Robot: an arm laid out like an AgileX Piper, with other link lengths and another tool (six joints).
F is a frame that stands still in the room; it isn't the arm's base.
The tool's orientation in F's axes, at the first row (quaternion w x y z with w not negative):
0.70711, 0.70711, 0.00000, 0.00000
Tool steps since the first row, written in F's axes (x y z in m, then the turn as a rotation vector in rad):
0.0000, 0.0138, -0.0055, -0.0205, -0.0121, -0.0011
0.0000, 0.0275, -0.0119, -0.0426, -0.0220, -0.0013
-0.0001, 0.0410, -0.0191, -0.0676, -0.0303, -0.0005
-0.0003, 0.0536, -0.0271, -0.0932, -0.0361, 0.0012
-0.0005, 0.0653, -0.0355, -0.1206, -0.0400, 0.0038
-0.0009, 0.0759, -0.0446, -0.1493, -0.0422, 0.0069
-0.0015, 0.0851, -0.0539, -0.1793, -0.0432, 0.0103
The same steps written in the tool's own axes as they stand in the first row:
0.0000, -0.0055, -0.0138, -0.0205, -0.0011, 0.0121
0.0000, -0.0119, -0.0275, -0.0426, -0.0013, 0.0220
-0.0001, -0.0191, -0.0410, -0.0676, -0.0005, 0.0303
-0.0003, -0.0271, -0.0536, -0.0932, 0.0012, 0.0361
-0.0005, -0.0355, -0.0653, -0.1206, 0.0038, 0.0400
-0.0009, -0.0446, -0.0759, -0.1493, 0.0069, 0.0422
-0.0015, -0.0539, -0.0851, -0.1793, 0.0103, 0.0432

